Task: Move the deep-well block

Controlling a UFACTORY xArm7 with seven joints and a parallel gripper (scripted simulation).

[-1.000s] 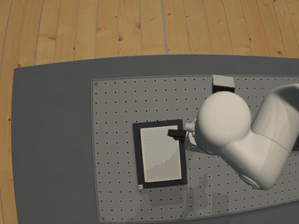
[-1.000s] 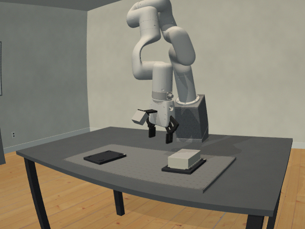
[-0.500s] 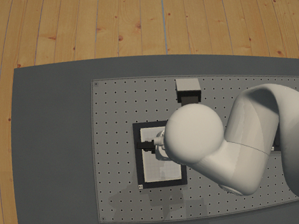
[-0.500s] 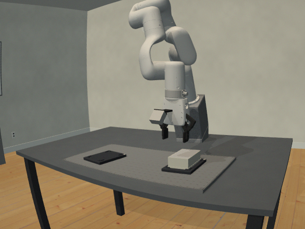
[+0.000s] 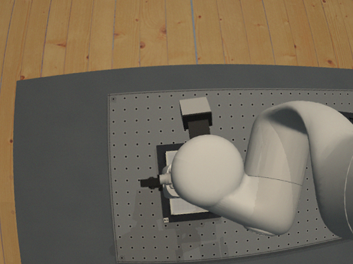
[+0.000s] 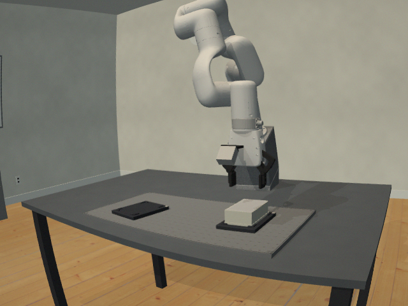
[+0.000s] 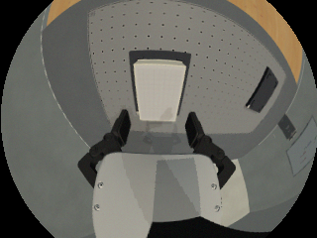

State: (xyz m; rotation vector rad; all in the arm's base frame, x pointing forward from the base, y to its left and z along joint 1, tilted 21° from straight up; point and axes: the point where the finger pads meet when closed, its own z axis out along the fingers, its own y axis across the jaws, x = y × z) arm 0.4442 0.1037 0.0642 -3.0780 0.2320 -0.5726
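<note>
My gripper is now 80 mm above the deep-well block. From my hand the other things lie so: nest N2: 370 mm to the right, 110 mm below, 20 mm behind; then A1 label: 110 mm below, 70 mm to the left, 70 mm behind; then nest N1: 110 mm below.
</note>
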